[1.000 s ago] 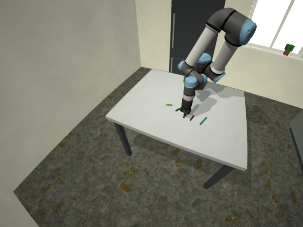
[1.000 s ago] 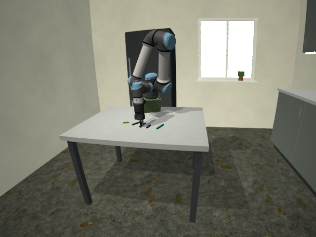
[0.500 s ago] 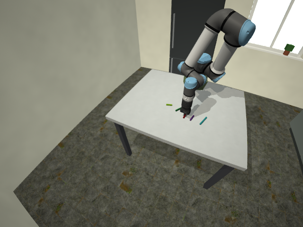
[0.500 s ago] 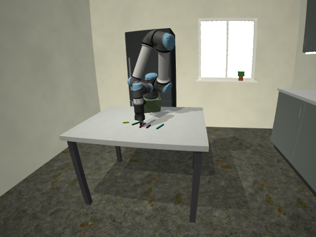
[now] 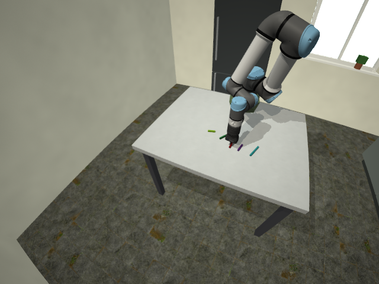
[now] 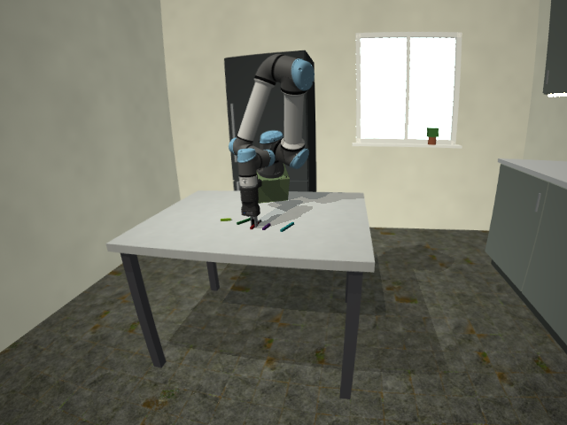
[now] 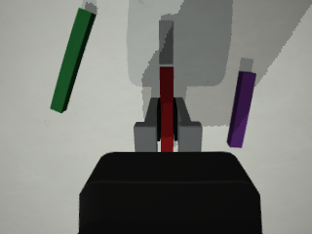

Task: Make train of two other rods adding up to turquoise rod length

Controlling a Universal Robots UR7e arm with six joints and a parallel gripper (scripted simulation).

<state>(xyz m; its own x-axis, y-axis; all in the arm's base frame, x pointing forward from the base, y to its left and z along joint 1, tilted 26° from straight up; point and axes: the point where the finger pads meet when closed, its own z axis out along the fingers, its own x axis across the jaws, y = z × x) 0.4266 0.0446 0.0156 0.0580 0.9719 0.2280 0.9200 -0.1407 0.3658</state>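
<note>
The red rod lies 10 mm below my hand. Round my hand: green rod (70 mm to the right, 40 mm behind, 10 mm below); grey rod (50 mm behind, 10 mm below); purple rod (60 mm to the left, 10 mm below).
</note>
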